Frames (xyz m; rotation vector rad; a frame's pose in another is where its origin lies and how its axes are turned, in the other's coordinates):
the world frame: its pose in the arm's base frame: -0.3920 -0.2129 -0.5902 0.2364 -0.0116 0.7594
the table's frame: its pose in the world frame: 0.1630 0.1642 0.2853 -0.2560 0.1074 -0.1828
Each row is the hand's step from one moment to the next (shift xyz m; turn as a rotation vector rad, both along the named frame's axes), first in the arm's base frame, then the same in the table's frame.
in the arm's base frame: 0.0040 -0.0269 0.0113 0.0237 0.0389 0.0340
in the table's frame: -0.0117 -0.0251 0.0100 0.0402 0.0181 0.0359
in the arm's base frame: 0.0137 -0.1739 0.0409 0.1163 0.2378 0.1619
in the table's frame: -0.0849 -0.1544 0.0324 0.2232 0.1282 0.1733
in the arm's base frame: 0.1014 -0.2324 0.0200 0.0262 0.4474 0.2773
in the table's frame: -0.0431 -0.2505 0.0087 0.2596 0.3480 0.2987
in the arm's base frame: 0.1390 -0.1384 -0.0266 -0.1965 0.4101 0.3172
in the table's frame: 0.0411 -0.1908 -0.0332 0.0519 0.4375 0.3367
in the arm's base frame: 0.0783 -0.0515 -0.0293 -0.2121 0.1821 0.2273
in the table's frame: 0.0380 -0.0848 -0.0317 -0.0836 0.2593 0.2358
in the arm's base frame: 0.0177 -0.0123 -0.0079 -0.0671 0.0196 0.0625
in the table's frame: 0.0083 -0.0197 -0.0085 -0.0470 0.0507 0.0634
